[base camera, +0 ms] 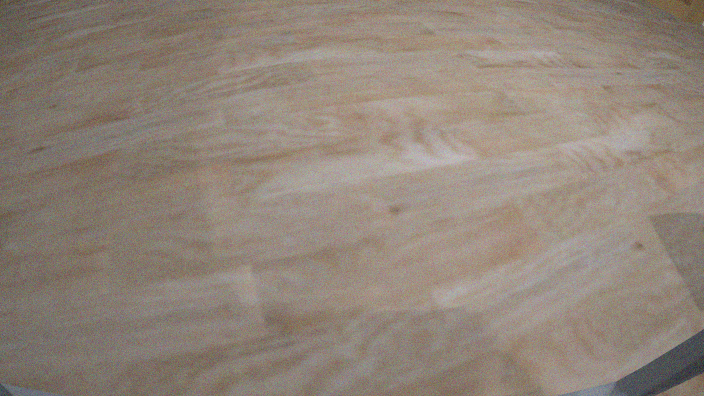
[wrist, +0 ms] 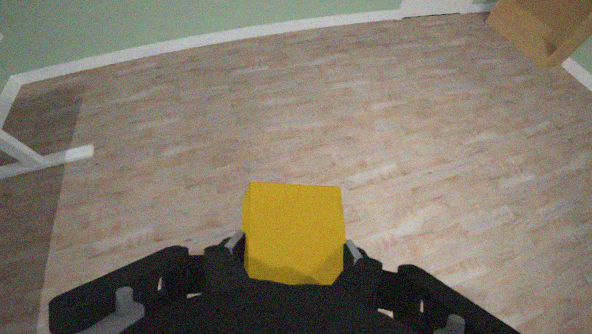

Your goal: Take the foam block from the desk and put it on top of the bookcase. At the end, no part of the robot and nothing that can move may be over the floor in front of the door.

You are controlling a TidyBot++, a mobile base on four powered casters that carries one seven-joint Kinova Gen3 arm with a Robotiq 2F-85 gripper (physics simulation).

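Frame: origin at the arm's base, x up, y right, z ahead, level; metres.
Seen in the pictures: gripper, fingertip midpoint: (wrist: pixel 293 249).
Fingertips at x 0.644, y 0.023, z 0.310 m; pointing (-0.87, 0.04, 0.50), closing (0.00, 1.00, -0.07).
A point is followed by its place in that frame.
The yellow foam block (wrist: pixel 295 232) @(x 0.670, y 0.024, z 0.315 m) is in the lower middle of the wrist view. My gripper (wrist: pixel 293 249) @(x 0.644, y 0.023, z 0.310 m) is shut on it, with one finger at each side, and holds it above the floor. A wooden brown piece of furniture (wrist: pixel 542 30) @(x -0.255, y 2.466, z 2.489 m) shows in part at the top right of the wrist view; it may be the bookcase, but its top cannot be made out. The white foot of the desk (wrist: pixel 75 153) @(x -0.371, y -1.336, z 1.045 m) shows at the left of the wrist view. The desk top does not show.
The bottom of a white door (wrist: pixel 432 6) @(x -0.295, y 1.426, z 2.829 m) shows in the green wall (wrist: pixel 200 17) @(x -0.165, y -0.718, z 2.205 m) at the upper right. White skirting (wrist: pixel 200 41) @(x -0.355, y -0.768, z 2.176 m) runs along the wall. A brown edge (base camera: pixel 685 7) @(x -0.315, y 2.304, z 2.110 m) shows at the top right of the base view, and a shadow (base camera: pixel 685 250) @(x -0.396, y 0.575, z 0.337 m) lies on the floor (base camera: pixel 350 225) @(x -0.396, y 0.044, z 0.399 m) at right.
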